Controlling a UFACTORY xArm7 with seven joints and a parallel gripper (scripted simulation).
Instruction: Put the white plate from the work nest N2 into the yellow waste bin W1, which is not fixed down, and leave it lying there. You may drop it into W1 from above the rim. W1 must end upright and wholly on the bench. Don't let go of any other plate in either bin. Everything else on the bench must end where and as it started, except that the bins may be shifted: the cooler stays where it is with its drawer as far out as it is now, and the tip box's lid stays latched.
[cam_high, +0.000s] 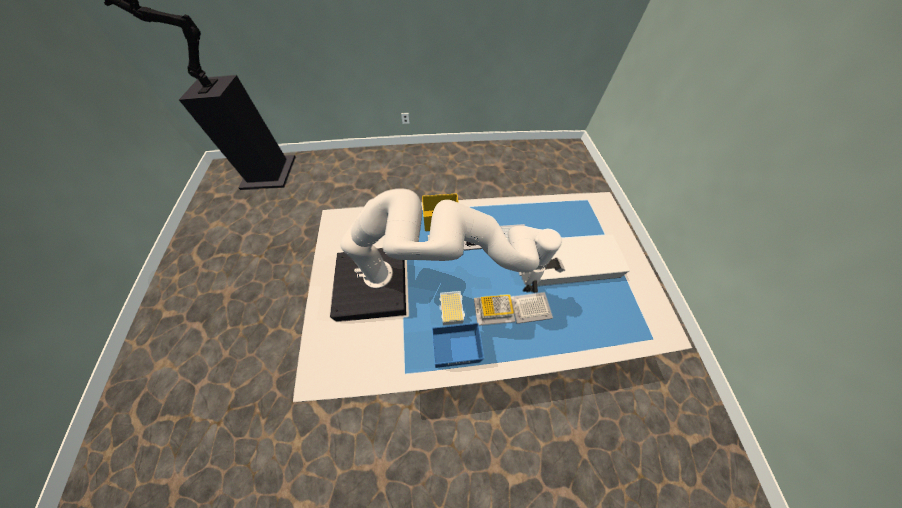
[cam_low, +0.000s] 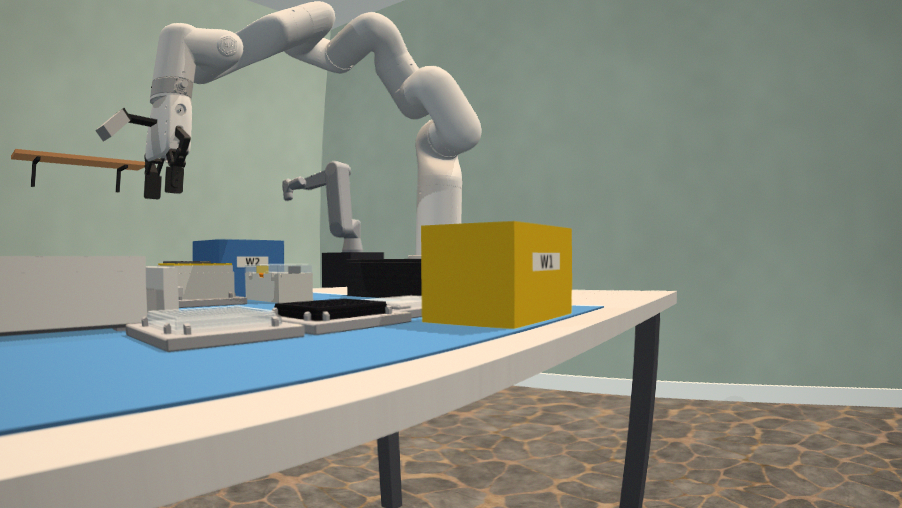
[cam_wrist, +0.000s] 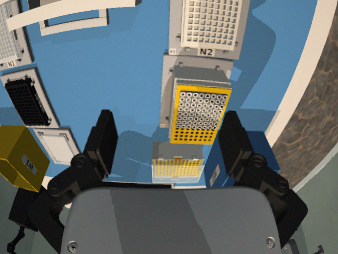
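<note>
The white plate is 70 mm ahead of my hand, 60 mm to the right of it and 170 mm below it. From my hand the other things lie so: drawer (200 mm ahead, 140 mm to the left, 170 mm below); then grey nest N2 (70 mm ahead, 60 mm to the right, 190 mm below); then yellow rack (100 mm behind, 60 mm to the right, 140 mm below).
</note>
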